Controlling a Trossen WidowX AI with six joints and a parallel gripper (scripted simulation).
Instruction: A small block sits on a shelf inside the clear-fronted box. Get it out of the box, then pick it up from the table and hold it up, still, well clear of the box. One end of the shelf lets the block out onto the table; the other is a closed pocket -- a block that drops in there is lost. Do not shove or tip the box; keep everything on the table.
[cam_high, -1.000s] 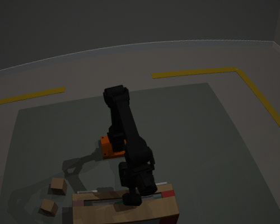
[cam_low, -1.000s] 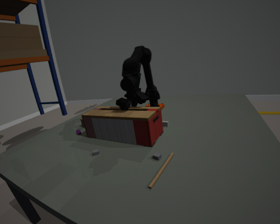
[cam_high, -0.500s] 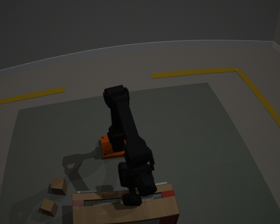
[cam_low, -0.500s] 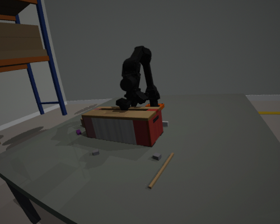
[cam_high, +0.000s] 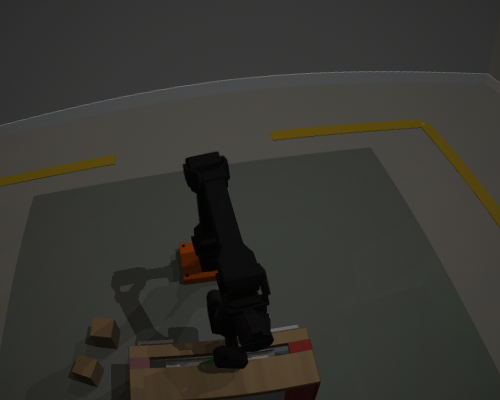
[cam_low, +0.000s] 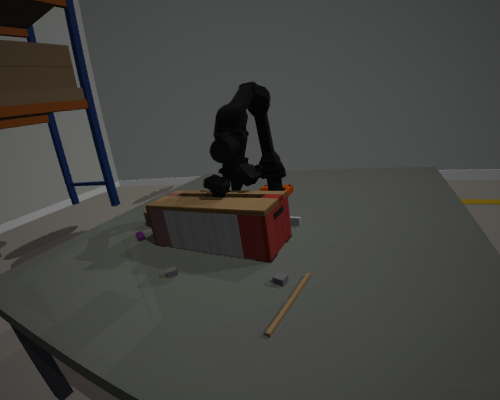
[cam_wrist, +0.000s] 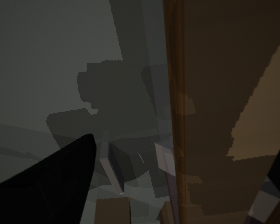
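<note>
Now: the green block 50 mm ahead of my gripper tip and 30 mm to the right of it. From my gripper tip the other things lie so: wooden stick: 290 mm ahead, 270 mm to the left, 90 mm below; purple piece: 300 mm to the right, 90 mm ahead, 80 mm below; box: 40 mm ahead, 30 mm below.
</note>
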